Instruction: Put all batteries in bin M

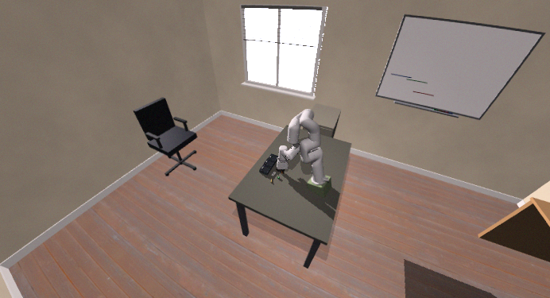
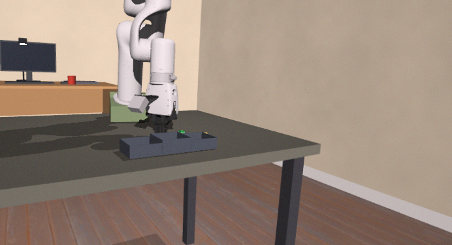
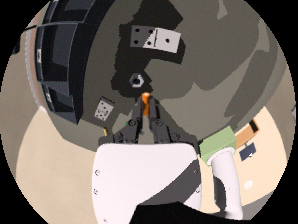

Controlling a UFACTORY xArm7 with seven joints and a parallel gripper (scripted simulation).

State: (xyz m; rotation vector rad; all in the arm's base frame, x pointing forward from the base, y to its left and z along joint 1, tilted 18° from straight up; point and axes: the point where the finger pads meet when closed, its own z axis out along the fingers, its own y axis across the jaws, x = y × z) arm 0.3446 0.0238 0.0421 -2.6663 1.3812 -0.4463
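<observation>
Now: hand 40 mm short of the dark ring, 30 mm to the left of it and 20 mm above it. The rest, counted from my hand: yellowish thing: 30 mm ahead, 140 mm to the left, 20 mm below; then green piece: 10 mm behind, 80 mm to the left, 10 mm below; then orange battery: 20 mm below.
</observation>
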